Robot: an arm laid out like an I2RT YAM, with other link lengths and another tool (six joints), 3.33 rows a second.
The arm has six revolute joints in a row. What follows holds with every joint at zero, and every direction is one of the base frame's.
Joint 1 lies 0.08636 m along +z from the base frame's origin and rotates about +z.
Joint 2 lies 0.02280 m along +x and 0.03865 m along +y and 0.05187 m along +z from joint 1 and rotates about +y.
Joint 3 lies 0.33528 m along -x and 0.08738 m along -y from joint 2 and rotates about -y.
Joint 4 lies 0.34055 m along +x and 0.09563 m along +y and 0.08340 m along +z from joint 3 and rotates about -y.
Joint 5 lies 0.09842 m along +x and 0.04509 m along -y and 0.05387 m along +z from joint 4 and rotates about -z.
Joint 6 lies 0.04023 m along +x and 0.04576 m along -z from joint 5 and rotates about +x.
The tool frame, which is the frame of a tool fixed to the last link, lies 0.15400 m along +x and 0.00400 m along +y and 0.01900 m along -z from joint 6; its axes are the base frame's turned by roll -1.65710, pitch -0.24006 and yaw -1.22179 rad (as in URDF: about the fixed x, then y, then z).
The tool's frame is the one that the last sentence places.
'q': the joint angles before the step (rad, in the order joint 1, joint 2, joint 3, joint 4, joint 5, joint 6). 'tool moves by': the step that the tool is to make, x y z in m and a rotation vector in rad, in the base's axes. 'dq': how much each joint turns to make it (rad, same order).
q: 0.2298 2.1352 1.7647 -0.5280 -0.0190 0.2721
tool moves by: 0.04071 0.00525 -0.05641 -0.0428 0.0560 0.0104
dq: -0.0006 0.2156 0.2145 -0.0634 0.0166 -0.0261
